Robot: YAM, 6 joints.
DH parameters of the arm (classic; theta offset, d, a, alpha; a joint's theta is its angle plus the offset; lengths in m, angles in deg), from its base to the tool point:
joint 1: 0 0.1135 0.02 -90
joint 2: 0 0 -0.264 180
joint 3: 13.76 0 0.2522 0
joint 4: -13.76 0 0.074 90
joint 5: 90 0 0 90
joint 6: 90 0.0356 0 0
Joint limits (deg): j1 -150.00..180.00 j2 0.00..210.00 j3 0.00..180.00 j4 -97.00..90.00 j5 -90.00..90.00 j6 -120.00..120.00
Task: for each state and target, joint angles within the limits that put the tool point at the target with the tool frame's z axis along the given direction. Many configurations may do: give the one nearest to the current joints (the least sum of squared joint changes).
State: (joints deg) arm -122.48 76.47 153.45 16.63 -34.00 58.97
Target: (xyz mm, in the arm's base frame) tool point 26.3 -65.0 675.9 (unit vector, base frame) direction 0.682 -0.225 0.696
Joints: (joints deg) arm -87.97 67.15 116.37 21.10 -42.34 58.97
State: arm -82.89 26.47 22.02 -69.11 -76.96 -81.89
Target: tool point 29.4 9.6 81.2 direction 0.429 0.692 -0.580
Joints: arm -46.81 41.70 0.11 -68.40 -51.88 -81.89
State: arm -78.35 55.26 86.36 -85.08 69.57 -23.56
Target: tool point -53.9 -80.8 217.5 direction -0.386 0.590 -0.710
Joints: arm -111.53 62.30 39.35 -96.88 35.12 -23.56
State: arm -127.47 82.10 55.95 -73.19 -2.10 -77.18
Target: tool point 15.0 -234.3 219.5 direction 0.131 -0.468 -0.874
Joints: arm -87.28 71.22 46.54 -36.87 -6.24 -77.18
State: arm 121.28 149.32 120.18 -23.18 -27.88 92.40
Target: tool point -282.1 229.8 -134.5 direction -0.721 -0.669 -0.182
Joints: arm 135.32 163.99 76.39 10.66 -79.23 92.40
